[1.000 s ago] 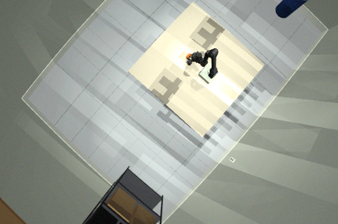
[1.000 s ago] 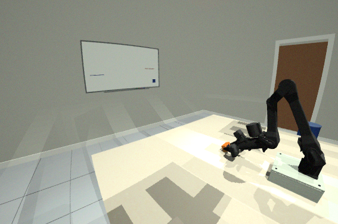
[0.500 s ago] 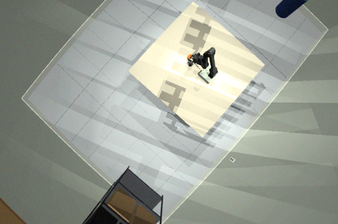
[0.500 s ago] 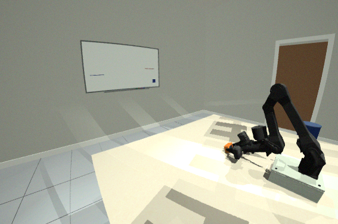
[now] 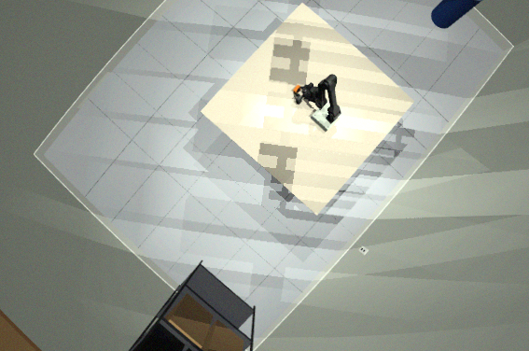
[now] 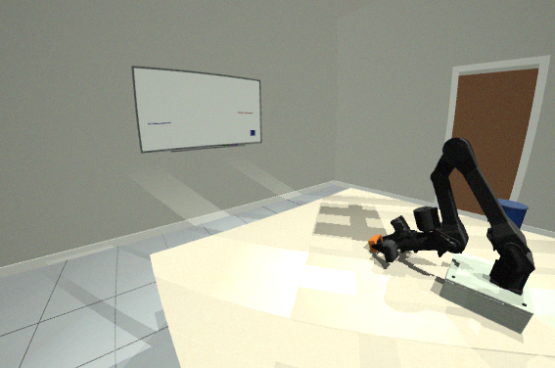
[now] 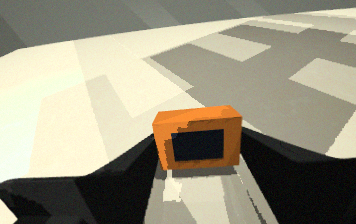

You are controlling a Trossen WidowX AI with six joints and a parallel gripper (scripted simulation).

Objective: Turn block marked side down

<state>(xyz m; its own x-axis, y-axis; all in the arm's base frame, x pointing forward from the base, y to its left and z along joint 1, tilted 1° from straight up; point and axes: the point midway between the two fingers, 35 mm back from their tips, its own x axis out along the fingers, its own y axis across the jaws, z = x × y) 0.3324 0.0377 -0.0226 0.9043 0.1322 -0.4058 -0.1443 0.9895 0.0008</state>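
My gripper tip is now 10 mm past the orange block.
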